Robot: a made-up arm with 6 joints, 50 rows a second.
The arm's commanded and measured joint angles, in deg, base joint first. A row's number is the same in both.
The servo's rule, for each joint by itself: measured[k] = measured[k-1] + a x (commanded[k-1-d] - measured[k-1]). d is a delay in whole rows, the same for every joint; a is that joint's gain. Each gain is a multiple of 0.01, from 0.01 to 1. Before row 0 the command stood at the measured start. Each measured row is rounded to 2 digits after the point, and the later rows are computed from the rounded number. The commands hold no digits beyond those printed.
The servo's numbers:
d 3
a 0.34 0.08 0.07 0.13 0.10 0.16
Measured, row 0: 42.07 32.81 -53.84 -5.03 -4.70 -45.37
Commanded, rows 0 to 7: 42.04 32.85 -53.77 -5.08 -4.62 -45.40; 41.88 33.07 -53.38 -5.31 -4.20 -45.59; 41.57 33.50 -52.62 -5.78 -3.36 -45.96; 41.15 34.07 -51.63 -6.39 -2.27 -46.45; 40.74 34.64 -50.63 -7.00 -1.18 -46.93; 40.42 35.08 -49.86 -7.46 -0.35 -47.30; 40.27 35.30 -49.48 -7.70 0.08 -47.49; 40.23 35.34 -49.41 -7.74 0.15 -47.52
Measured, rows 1 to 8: 42.07 32.81 -53.84 -5.03 -4.70 -45.37; 42.07 32.81 -53.84 -5.03 -4.70 -45.37; 42.07 32.81 -53.84 -5.03 -4.70 -45.37; 42.06 32.81 -53.84 -5.04 -4.69 -45.37; 42.00 32.83 -53.81 -5.08 -4.64 -45.41; 41.85 32.88 -53.73 -5.17 -4.51 -45.50; 41.61 32.98 -53.58 -5.33 -4.29 -45.65; 41.31 33.11 -53.37 -5.55 -3.98 -45.85
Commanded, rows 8 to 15: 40.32 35.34 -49.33 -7.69 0.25 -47.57; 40.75 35.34 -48.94 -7.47 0.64 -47.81; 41.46 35.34 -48.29 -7.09 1.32 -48.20; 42.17 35.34 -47.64 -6.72 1.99 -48.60; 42.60 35.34 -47.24 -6.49 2.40 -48.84; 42.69 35.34 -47.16 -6.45 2.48 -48.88; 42.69 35.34 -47.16 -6.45 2.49 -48.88; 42.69 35.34 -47.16 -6.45 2.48 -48.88
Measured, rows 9 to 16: 41.01 33.27 -53.12 -5.80 -3.62 -46.08; 40.76 33.43 -52.87 -6.05 -3.25 -46.31; 40.58 33.58 -52.63 -6.27 -2.91 -46.50; 40.49 33.72 -52.40 -6.45 -2.59 -46.67; 40.58 33.85 -52.16 -6.58 -2.27 -46.85; 40.88 33.97 -51.89 -6.65 -1.91 -47.07; 41.32 34.08 -51.59 -6.66 -1.52 -47.31; 41.76 34.18 -51.29 -6.64 -1.13 -47.55
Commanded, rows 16 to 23: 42.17 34.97 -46.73 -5.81 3.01 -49.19; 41.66 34.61 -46.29 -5.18 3.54 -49.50; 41.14 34.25 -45.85 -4.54 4.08 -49.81; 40.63 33.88 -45.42 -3.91 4.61 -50.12; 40.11 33.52 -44.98 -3.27 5.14 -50.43; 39.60 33.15 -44.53 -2.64 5.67 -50.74; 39.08 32.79 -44.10 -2.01 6.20 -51.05; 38.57 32.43 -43.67 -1.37 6.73 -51.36
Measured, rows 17 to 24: 42.08 34.27 -51.00 -6.62 -0.77 -47.76; 42.29 34.36 -50.73 -6.60 -0.44 -47.94; 42.43 34.44 -50.48 -6.58 -0.15 -48.09; 42.34 34.48 -50.22 -6.48 0.17 -48.27; 42.11 34.49 -49.94 -6.31 0.51 -48.47; 41.78 34.47 -49.65 -6.08 0.87 -48.68; 41.39 34.42 -49.35 -5.80 1.24 -48.91; 40.95 34.35 -49.04 -5.47 1.63 -49.15
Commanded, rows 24 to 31: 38.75 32.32 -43.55 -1.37 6.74 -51.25; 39.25 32.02 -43.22 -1.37 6.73 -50.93; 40.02 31.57 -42.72 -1.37 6.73 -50.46; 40.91 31.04 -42.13 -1.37 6.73 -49.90; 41.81 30.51 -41.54 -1.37 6.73 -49.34; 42.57 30.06 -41.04 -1.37 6.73 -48.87; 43.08 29.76 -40.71 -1.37 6.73 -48.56; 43.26 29.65 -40.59 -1.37 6.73 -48.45
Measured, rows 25 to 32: 40.49 34.25 -48.72 -5.10 2.03 -49.40; 40.01 34.13 -48.40 -4.70 2.45 -49.66; 39.52 33.99 -48.07 -4.27 2.88 -49.93; 39.26 33.86 -47.75 -3.89 3.27 -50.14; 39.26 33.71 -47.43 -3.56 3.62 -50.27; 39.52 33.54 -47.10 -3.28 3.93 -50.30; 39.99 33.34 -46.75 -3.03 4.21 -50.24; 40.61 33.11 -46.39 -2.81 4.46 -50.10
